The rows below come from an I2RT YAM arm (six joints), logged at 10 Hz.
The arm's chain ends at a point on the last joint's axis. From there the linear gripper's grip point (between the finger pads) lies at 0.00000 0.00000 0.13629 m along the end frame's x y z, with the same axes.
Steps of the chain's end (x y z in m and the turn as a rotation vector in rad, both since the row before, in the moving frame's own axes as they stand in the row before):
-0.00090 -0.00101 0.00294 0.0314 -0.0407 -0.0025
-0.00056 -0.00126 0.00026 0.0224 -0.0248 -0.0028
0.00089 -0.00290 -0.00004 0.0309 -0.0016 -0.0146
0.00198 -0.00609 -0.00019 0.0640 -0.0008 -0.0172
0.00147 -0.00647 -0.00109 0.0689 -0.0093 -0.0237
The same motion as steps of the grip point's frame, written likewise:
-0.00645 -0.00528 0.00276 0.0314 -0.0407 -0.0025
-0.00394 -0.00431 0.00018 0.0224 -0.0248 -0.0028
0.00064 -0.00711 -0.00011 0.0309 -0.0016 -0.0146
0.00180 -0.01481 -0.00047 0.0640 -0.0008 -0.0172
0.00009 -0.01584 -0.00142 0.0689 -0.0093 -0.0237

